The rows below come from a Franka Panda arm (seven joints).
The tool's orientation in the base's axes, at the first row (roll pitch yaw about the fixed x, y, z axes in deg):
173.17, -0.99, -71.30
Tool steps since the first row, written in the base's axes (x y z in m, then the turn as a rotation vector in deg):
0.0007, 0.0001, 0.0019, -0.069, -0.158, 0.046
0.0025, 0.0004, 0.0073, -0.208, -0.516, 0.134
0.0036, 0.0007, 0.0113, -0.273, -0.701, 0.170
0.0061, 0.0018, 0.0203, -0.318, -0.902, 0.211
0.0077, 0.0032, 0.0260, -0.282, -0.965, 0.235
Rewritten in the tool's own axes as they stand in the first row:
0.0002, -0.0005, -0.0020, 0.128, 0.120, -0.030
0.0005, -0.0016, -0.0075, 0.424, 0.375, -0.083
0.0007, -0.0023, -0.0116, 0.579, 0.499, -0.101
0.0006, -0.0039, -0.0209, 0.756, 0.610, -0.126
-0.0001, -0.0052, -0.0268, 0.828, 0.599, -0.151

